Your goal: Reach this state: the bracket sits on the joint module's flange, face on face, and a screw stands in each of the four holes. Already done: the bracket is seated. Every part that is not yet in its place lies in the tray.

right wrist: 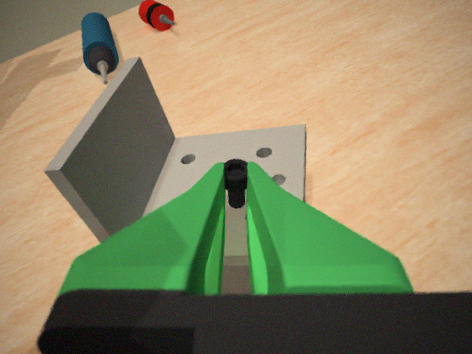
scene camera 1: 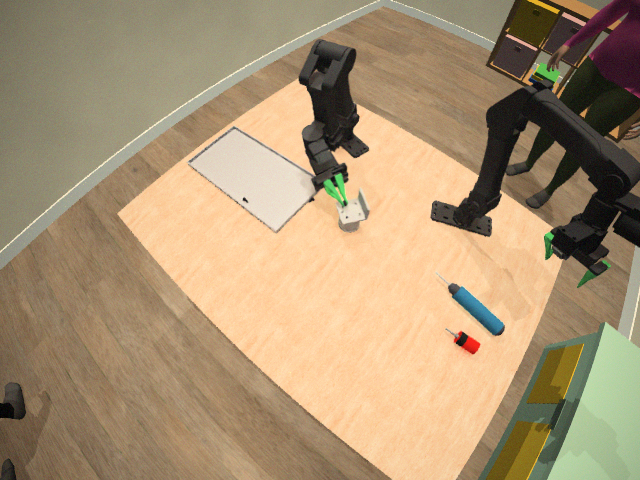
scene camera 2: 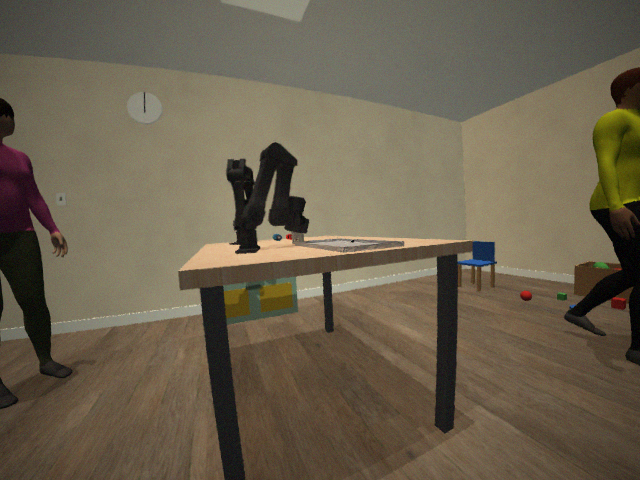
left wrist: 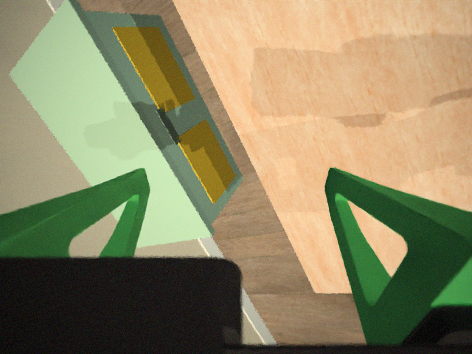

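Pixels of known places: left gripper, fingertip midpoint: (scene camera 1: 562, 272) (left wrist: 237, 178); right gripper, fingertip midpoint: (right wrist: 235, 177) (scene camera 1: 345, 204); left arm's base, origin of the base link: (scene camera 1: 461, 219); right arm's base, origin of the base link: (scene camera 1: 343, 137) (scene camera 2: 249, 250).
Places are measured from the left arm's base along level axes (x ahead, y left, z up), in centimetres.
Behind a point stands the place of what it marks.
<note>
The grey L-shaped bracket (scene camera 1: 352, 211) @[x 12.6, y -32.6, z 6.7 cm] (right wrist: 215, 145) @[x 14.2, y -31.1, z 6.6 cm] sits on the grey joint module (scene camera 1: 348, 226) @[x 15.2, y -32.6, z 3.0 cm], its upright wall on the right in scene camera 1. In the right wrist view three holes in its flat plate show empty; the rest is hidden by the fingers. My right gripper (scene camera 1: 344, 202) @[x 12.0, y -34.7, z 8.0 cm] (right wrist: 235, 177) @[x 12.0, y -34.7, z 8.0 cm] is shut on a black screw (right wrist: 236, 182) @[x 11.4, y -35.5, z 8.7 cm], head up, shank down, over the plate; whether its tip touches is unclear. A dark screw (scene camera 1: 245, 199) @[x 14.4, y -64.1, z 1.2 cm] lies in the tray (scene camera 1: 242, 165) @[x 2.0, y -71.2, z 0.4 cm]; a small dark thing (scene camera 1: 312, 199) @[x 8.4, y -45.2, z 0.8 cm] shows at its right corner. My left gripper (scene camera 1: 564, 272) @[x 20.6, y 19.6, z 19.4 cm] (left wrist: 237, 178) @[x 20.6, y 19.6, z 19.4 cm] is open and empty.
A blue screwdriver (scene camera 1: 476, 310) @[x 29.0, y 5.5, z 3.7 cm] (right wrist: 96, 31) @[x 27.2, y 3.5, z 4.0 cm] and a short red screwdriver (scene camera 1: 467, 342) @[x 37.6, y 4.2, z 3.3 cm] (right wrist: 156, 15) @[x 35.7, y 2.4, z 2.4 cm] lie on the table (scene camera 1: 310, 310) @[x 39.6, y -35.5, z 0.0 cm]. A green cabinet (scene camera 1: 604, 392) (left wrist: 100, 115) stands beyond the table edge. Two people stand near the table.
</note>
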